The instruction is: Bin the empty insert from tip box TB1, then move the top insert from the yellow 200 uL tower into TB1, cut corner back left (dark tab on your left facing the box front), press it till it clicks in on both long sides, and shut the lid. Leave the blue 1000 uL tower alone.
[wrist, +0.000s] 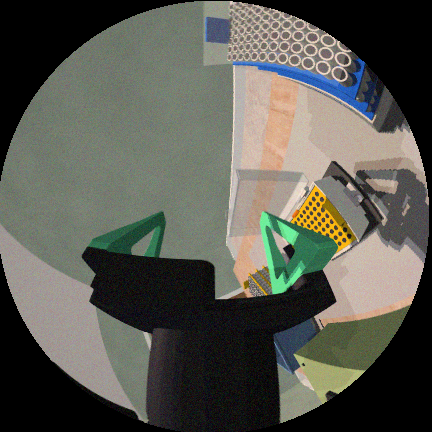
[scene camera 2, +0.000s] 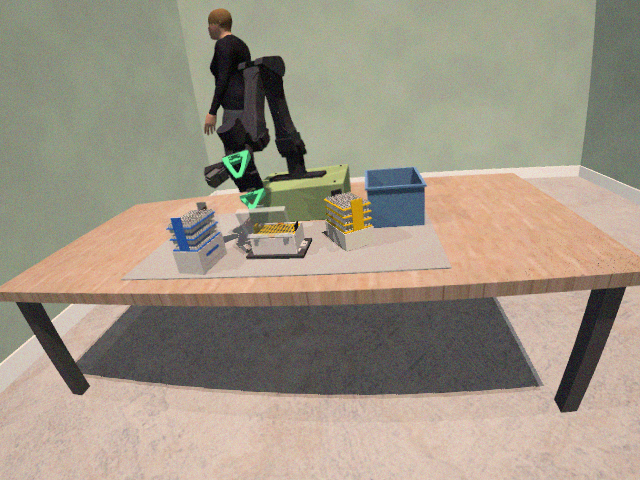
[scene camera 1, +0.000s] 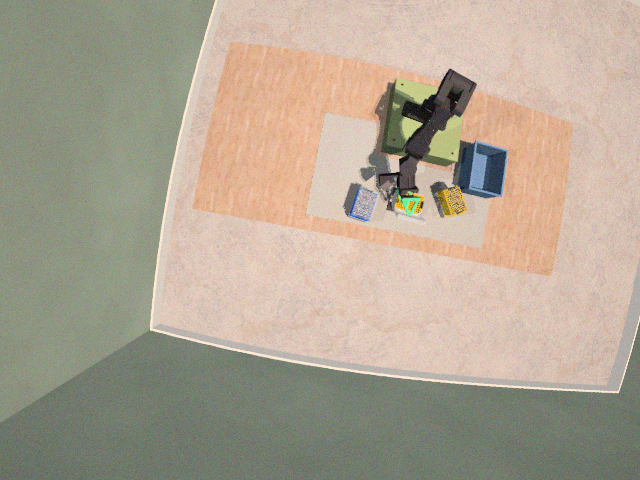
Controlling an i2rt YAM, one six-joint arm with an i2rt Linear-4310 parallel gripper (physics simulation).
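Observation:
TB1 (scene camera 2: 273,245) (wrist: 345,196) is a whitish box with its clear lid (scene camera 2: 268,212) (wrist: 265,205) standing open. A yellow perforated insert (scene camera 2: 276,228) (wrist: 317,215) sits in it. The yellow tower (scene camera 1: 453,201) (scene camera 2: 348,218) (wrist: 260,283) stands to its right in the second scene view, the blue tower (scene camera 1: 363,204) (scene camera 2: 195,237) (wrist: 295,42) to its left. Both hold stacked inserts with tips. My gripper (scene camera 2: 245,183) (wrist: 212,216) is open and empty, raised above and behind TB1, with green fingers spread. From overhead, a green finger partly covers the insert.
A blue bin (scene camera 1: 503,173) (scene camera 2: 395,207) (wrist: 295,345) stands behind and right of the yellow tower, beside the green robot base (scene camera 1: 447,149) (scene camera 2: 305,198) (wrist: 345,350). A grey mat (scene camera 1: 341,155) (scene camera 2: 403,258) lies under the box and towers. A person (scene camera 2: 231,67) stands behind the table.

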